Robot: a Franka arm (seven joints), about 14 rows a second.
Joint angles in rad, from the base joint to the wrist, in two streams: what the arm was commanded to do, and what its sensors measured. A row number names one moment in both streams.
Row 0, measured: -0.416, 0.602, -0.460, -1.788, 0.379, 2.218, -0.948
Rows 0 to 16, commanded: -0.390, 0.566, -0.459, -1.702, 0.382, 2.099, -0.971; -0.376, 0.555, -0.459, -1.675, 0.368, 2.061, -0.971; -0.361, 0.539, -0.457, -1.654, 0.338, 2.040, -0.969; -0.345, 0.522, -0.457, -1.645, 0.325, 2.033, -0.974; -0.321, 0.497, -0.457, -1.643, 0.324, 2.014, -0.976; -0.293, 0.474, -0.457, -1.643, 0.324, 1.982, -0.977; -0.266, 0.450, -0.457, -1.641, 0.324, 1.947, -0.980; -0.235, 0.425, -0.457, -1.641, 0.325, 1.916, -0.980; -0.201, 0.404, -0.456, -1.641, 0.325, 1.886, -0.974; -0.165, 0.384, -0.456, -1.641, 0.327, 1.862, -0.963; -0.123, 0.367, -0.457, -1.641, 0.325, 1.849, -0.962; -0.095, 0.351, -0.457, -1.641, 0.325, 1.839, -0.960; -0.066, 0.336, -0.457, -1.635, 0.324, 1.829, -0.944; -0.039, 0.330, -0.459, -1.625, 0.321, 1.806, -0.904; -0.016, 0.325, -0.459, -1.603, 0.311, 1.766, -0.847; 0.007, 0.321, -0.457, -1.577, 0.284, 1.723, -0.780; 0.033, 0.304, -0.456, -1.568, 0.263, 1.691, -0.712
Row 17, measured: -0.006, 0.334, -0.448, -1.597, 0.304, 1.759, -0.814
